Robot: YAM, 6 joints.
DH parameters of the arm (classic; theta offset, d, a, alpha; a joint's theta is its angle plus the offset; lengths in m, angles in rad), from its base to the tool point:
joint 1: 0 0.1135 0.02 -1.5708
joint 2: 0 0 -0.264 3.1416
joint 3: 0.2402 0 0.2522 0
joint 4: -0.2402 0 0.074 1.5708
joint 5: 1.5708 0 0 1.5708
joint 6: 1.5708 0.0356 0 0
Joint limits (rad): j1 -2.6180..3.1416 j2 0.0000..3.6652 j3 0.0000..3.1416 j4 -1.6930..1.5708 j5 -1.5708..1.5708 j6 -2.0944..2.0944
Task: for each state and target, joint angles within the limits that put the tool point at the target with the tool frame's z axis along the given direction. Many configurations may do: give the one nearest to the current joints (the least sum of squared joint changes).
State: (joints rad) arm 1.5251 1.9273 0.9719 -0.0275 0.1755 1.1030
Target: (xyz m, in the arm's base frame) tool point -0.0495 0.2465 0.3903 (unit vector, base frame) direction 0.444 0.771 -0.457
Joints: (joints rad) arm 1.8605 1.2349 1.3515 -0.7580 0.7018 1.1030
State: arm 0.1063 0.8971 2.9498 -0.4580 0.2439 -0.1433
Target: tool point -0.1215 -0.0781 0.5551 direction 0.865 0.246 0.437
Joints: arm 0.5183 0.5767 2.0674 -1.0267 0.2166 -0.1433
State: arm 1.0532 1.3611 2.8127 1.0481 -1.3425 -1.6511
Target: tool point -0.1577 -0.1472 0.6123 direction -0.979 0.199 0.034
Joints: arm 0.8984 1.4037 3.1399 1.3307 -1.0978 -1.6511
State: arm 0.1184 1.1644 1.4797 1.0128 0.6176 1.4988
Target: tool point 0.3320 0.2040 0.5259 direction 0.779 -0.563 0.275
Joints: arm 0.6347 1.8447 2.0029 0.5947 1.1568 1.4988
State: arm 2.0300 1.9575 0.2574 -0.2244 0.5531 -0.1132
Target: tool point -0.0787 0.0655 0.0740 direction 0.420 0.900 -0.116
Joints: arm 2.7985 1.7327 0.2575 -0.7699 1.4217 -0.1132
